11 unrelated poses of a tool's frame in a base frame.
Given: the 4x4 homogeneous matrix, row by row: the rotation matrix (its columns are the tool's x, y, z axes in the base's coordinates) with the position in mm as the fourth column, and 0 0 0 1 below. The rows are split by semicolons.
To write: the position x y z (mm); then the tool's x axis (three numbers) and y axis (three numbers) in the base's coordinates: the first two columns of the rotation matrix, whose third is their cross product. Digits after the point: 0 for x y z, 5 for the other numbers.
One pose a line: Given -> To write
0.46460 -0.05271 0.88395 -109; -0.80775 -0.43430 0.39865 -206; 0.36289 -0.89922 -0.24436 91; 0 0 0 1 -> -109 -206 91 0.46460 -0.80775 0.36289 -0.05271 -0.43430 -0.89922
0.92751 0.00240 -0.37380 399; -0.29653 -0.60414 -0.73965 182; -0.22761 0.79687 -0.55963 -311; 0 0 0 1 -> 399 182 -311 0.92751 -0.29653 -0.22761 0.00240 -0.60414 0.79687
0.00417 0.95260 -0.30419 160; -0.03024 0.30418 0.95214 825; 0.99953 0.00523 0.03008 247; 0 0 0 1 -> 160 825 247 0.00417 -0.03024 0.99953 0.95260 0.30418 0.00523
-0.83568 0.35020 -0.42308 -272; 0.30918 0.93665 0.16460 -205; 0.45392 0.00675 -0.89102 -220; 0 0 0 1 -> -272 -205 -220 -0.83568 0.30918 0.45392 0.35020 0.93665 0.00675
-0.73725 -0.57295 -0.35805 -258; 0.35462 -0.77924 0.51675 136; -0.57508 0.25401 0.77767 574; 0 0 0 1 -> -258 136 574 -0.73725 0.35462 -0.57508 -0.57295 -0.77924 0.25401
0.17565 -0.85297 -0.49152 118; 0.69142 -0.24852 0.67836 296; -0.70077 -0.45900 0.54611 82; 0 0 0 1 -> 118 296 82 0.17565 0.69142 -0.70077 -0.85297 -0.24852 -0.45900
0.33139 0.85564 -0.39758 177; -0.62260 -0.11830 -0.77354 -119; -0.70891 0.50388 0.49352 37; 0 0 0 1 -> 177 -119 37 0.33139 -0.62260 -0.70891 0.85564 -0.11830 0.50388
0.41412 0.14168 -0.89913 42; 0.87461 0.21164 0.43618 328; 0.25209 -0.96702 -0.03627 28; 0 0 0 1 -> 42 328 28 0.41412 0.87461 0.25209 0.14168 0.21164 -0.96702
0.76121 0.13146 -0.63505 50; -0.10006 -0.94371 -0.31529 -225; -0.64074 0.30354 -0.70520 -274; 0 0 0 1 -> 50 -225 -274 0.76121 -0.10006 -0.64074 0.13146 -0.94371 0.30354
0.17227 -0.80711 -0.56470 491; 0.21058 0.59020 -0.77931 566; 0.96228 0.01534 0.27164 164; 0 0 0 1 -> 491 566 164 0.17227 0.21058 0.96228 -0.80711 0.59020 0.01534
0.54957 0.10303 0.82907 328; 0.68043 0.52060 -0.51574 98; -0.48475 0.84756 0.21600 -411; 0 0 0 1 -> 328 98 -411 0.54957 0.68043 -0.48475 0.10303 0.52060 0.84756
